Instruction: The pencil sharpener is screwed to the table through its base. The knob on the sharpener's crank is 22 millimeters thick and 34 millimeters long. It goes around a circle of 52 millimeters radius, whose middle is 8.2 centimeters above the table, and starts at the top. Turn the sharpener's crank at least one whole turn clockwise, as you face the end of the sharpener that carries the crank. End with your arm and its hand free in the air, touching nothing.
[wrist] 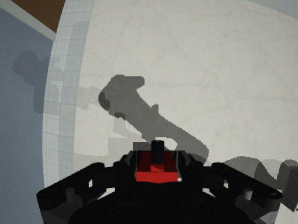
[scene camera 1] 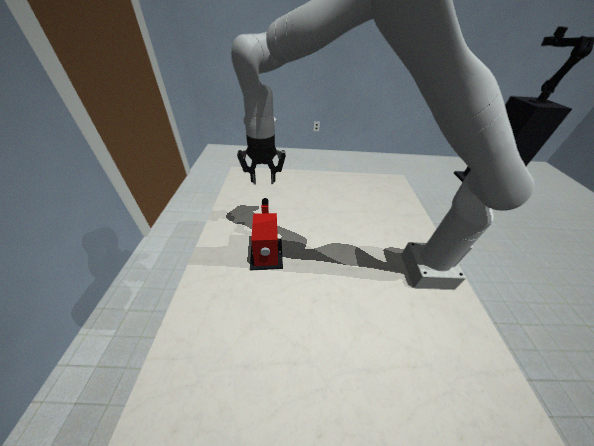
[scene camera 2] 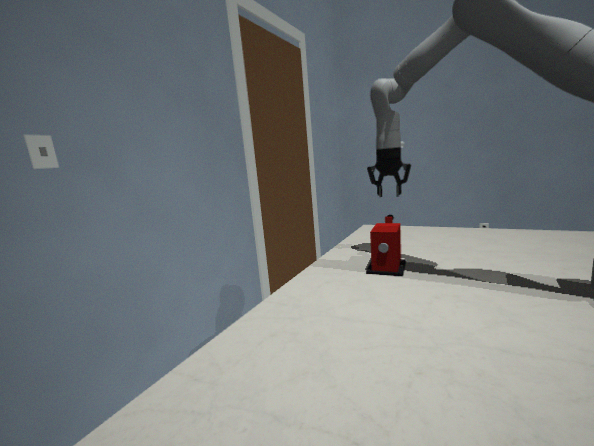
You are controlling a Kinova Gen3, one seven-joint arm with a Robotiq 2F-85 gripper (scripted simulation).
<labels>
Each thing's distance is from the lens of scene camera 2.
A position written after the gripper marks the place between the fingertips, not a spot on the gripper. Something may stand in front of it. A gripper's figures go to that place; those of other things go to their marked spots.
gripper (scene camera 2: 389, 196): 1.07 m
red pencil sharpener (scene camera 2: 386, 259): 0.94 m
</labels>
